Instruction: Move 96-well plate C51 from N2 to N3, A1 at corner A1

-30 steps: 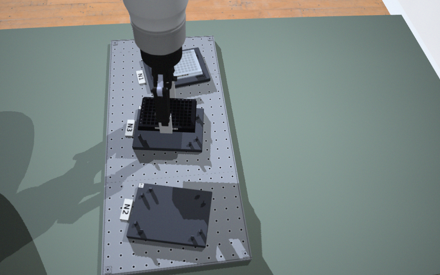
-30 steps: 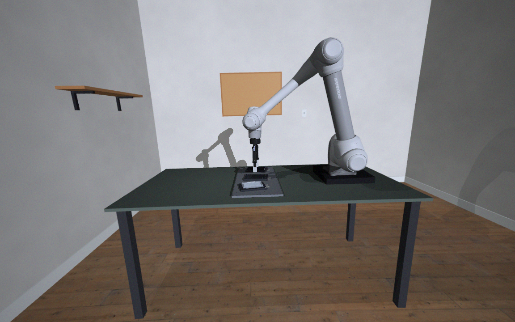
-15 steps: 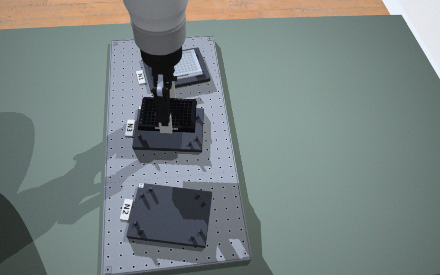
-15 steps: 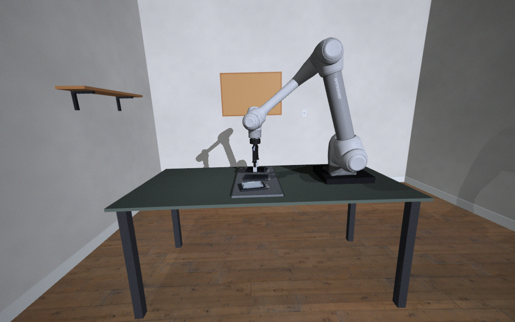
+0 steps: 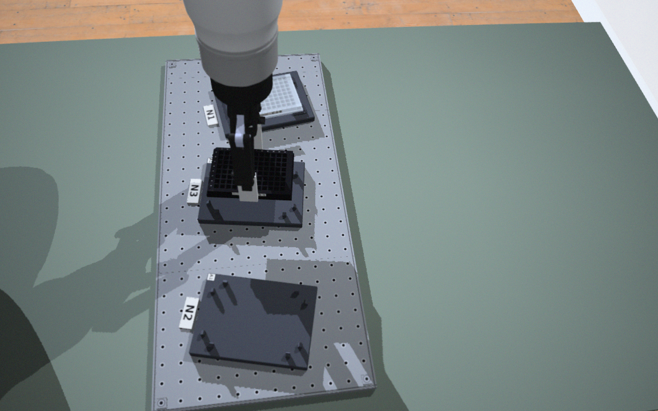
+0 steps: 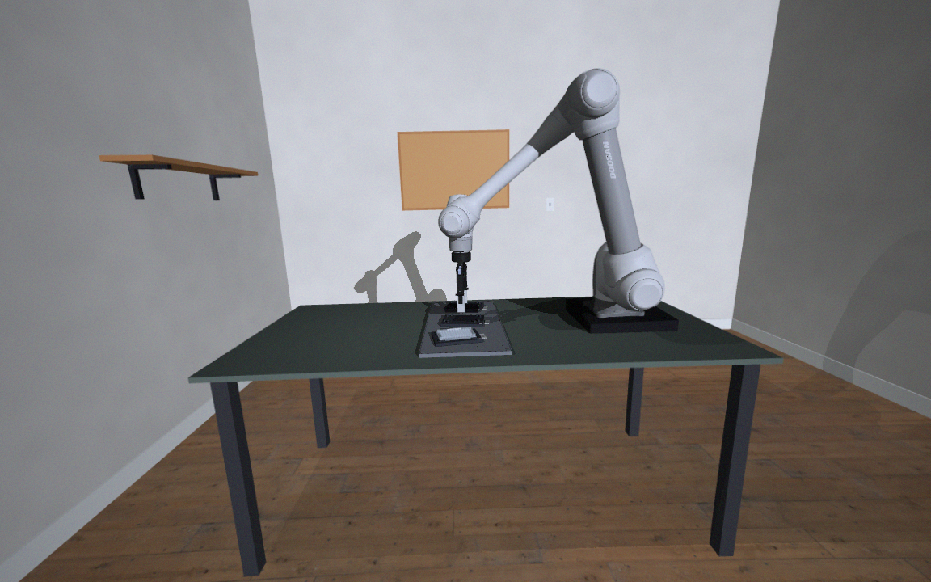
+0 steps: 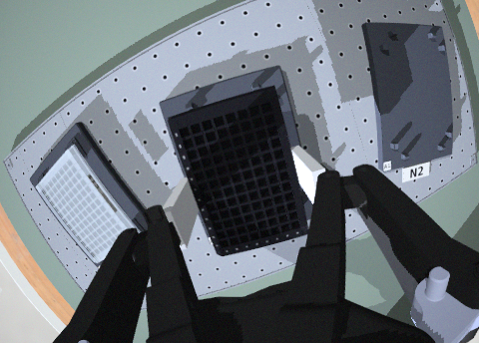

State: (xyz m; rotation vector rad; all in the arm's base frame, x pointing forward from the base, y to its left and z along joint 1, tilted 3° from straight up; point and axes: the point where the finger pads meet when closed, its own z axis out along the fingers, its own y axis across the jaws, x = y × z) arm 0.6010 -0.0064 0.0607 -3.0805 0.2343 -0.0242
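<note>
Right now the landing nest N3 is 80 mm below my hand. The rest, counted from my hand: plate C15 (190 mm to the left, 70 mm below, 30 mm ahead); then black 96-well plate C51 (20 mm below); then N3 label (100 mm behind, 80 mm below, 10 mm to the left).
</note>
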